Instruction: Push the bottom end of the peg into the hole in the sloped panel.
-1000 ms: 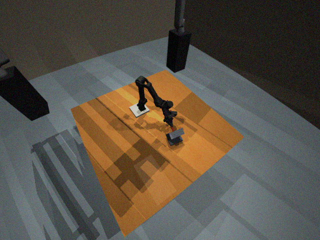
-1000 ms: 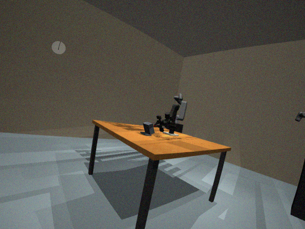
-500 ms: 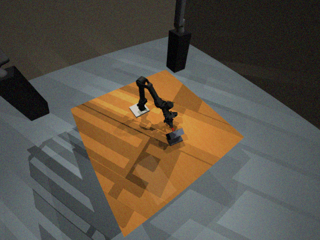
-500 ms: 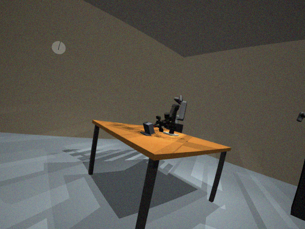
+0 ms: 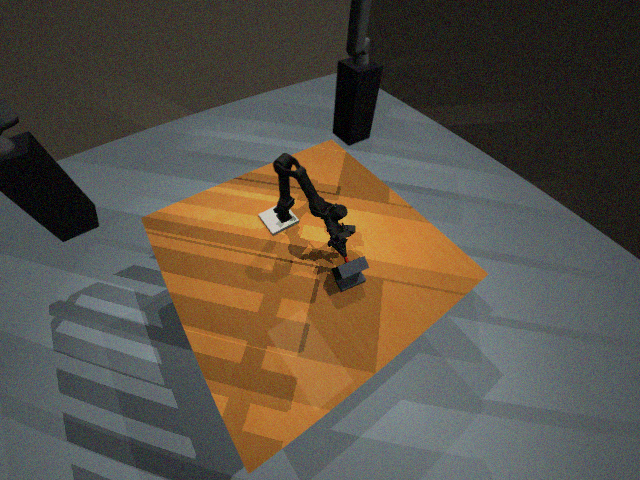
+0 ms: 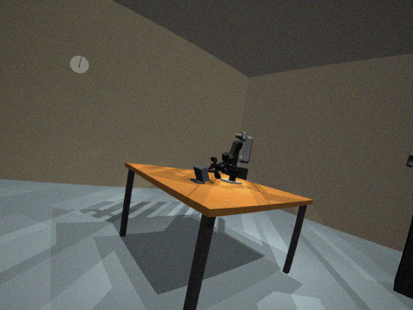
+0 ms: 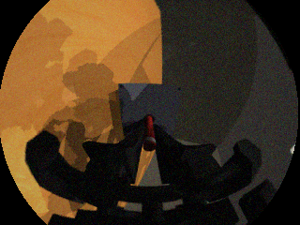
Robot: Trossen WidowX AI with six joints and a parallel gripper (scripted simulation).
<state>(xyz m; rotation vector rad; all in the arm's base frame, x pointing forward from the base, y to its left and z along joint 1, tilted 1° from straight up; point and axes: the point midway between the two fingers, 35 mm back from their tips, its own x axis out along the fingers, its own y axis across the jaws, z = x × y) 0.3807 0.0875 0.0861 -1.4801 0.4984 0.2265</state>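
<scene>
My gripper tip is now 5 cm short of the grey sloped panel, 1 cm to the left of it and 2 cm above it. Also, from my gripper tip: dark red peg 2 cm behind, 1 cm above.
</scene>
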